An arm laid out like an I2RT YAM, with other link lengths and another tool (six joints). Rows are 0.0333 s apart.
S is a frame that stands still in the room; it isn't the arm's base.
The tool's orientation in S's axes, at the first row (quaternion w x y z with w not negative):
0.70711, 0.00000, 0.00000, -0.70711
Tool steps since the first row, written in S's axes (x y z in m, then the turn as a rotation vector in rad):
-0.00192, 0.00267, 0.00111, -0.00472, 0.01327, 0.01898
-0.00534, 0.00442, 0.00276, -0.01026, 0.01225, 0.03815
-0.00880, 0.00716, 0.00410, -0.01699, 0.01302, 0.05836
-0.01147, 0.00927, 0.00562, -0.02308, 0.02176, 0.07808
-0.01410, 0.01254, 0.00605, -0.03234, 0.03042, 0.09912
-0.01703, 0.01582, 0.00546, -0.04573, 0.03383, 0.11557
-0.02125, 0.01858, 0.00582, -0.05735, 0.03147, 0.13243
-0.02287, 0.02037, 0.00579, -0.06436, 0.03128, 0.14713
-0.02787, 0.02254, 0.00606, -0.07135, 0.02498, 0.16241
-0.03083, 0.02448, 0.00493, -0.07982, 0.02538, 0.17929
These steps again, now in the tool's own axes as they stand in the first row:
-0.00267, -0.00192, 0.00111, -0.01327, -0.00472, 0.01898
-0.00442, -0.00534, 0.00276, -0.01225, -0.01026, 0.03815
-0.00716, -0.00880, 0.00410, -0.01302, -0.01699, 0.05836
-0.00927, -0.01147, 0.00562, -0.02176, -0.02308, 0.07808
-0.01254, -0.01410, 0.00605, -0.03042, -0.03234, 0.09912
-0.01582, -0.01703, 0.00546, -0.03383, -0.04573, 0.11557
-0.01858, -0.02125, 0.00582, -0.03147, -0.05735, 0.13243
-0.02037, -0.02287, 0.00579, -0.03128, -0.06436, 0.14713
-0.02254, -0.02787, 0.00606, -0.02498, -0.07135, 0.16241
-0.02448, -0.03083, 0.00493, -0.02538, -0.07982, 0.17929

